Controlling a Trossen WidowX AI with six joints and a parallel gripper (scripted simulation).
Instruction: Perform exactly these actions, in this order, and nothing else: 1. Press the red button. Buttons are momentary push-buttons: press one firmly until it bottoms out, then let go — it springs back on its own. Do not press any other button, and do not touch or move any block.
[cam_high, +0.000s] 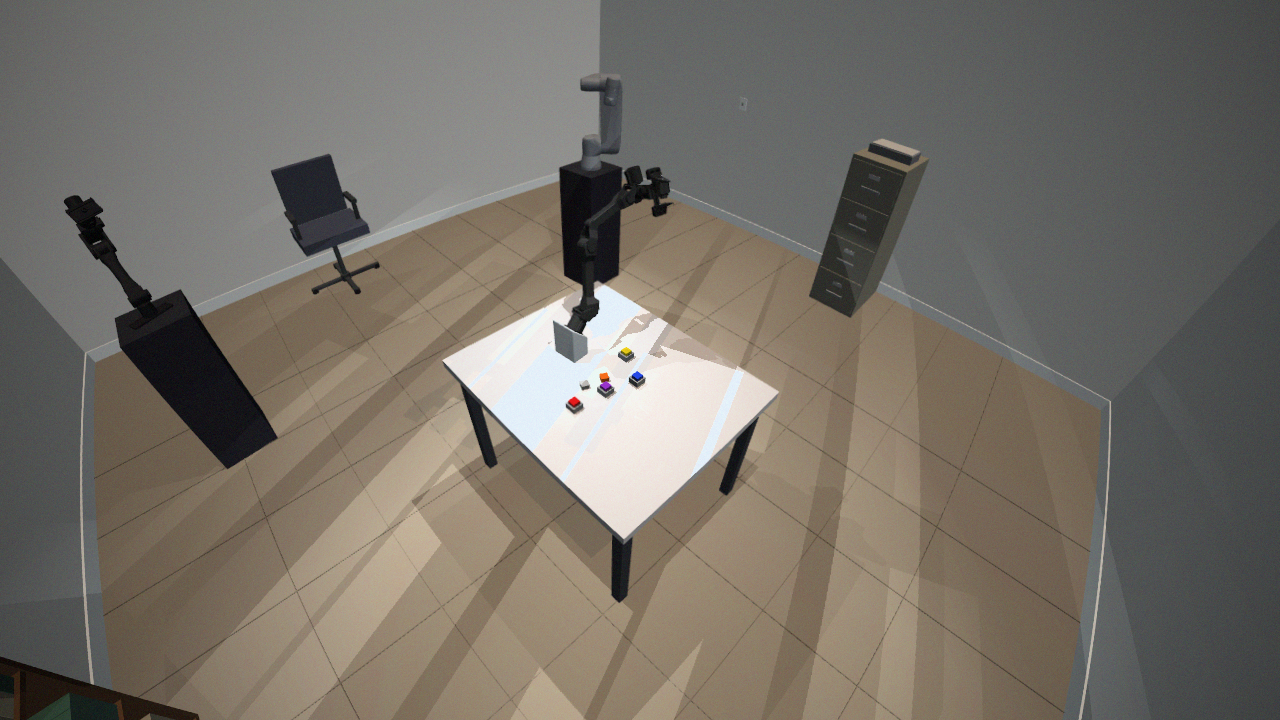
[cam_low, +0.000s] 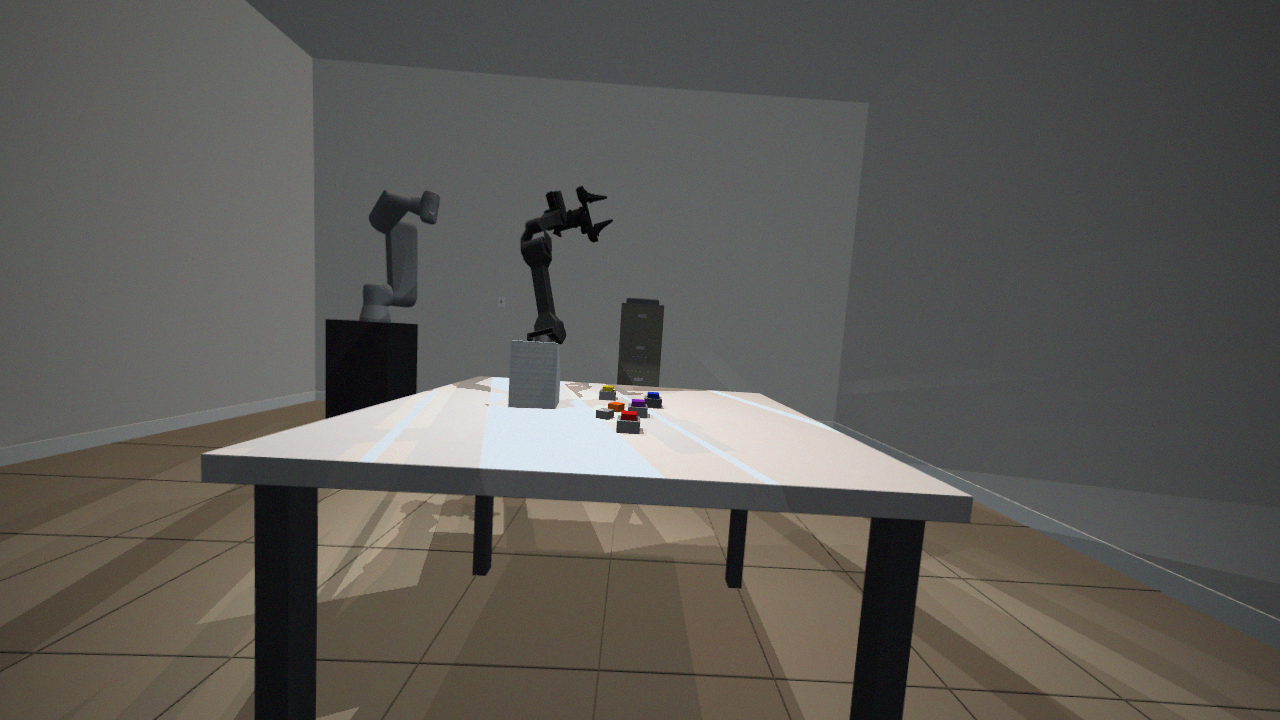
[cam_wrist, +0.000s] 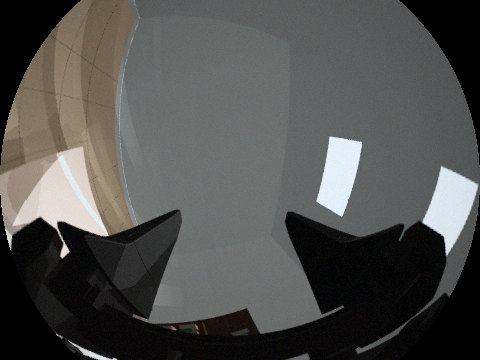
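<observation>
The red button is 620 mm below my gripper tip, 610 mm to the right of it and 70 mm ahead of it. The rest, counted from my gripper tip: orange block (640 mm below, 420 mm to the right, 50 mm ahead); then blue button (620 mm below, 340 mm to the right, 160 mm ahead); then yellow button (620 mm below, 260 mm to the right, 30 mm ahead).
</observation>
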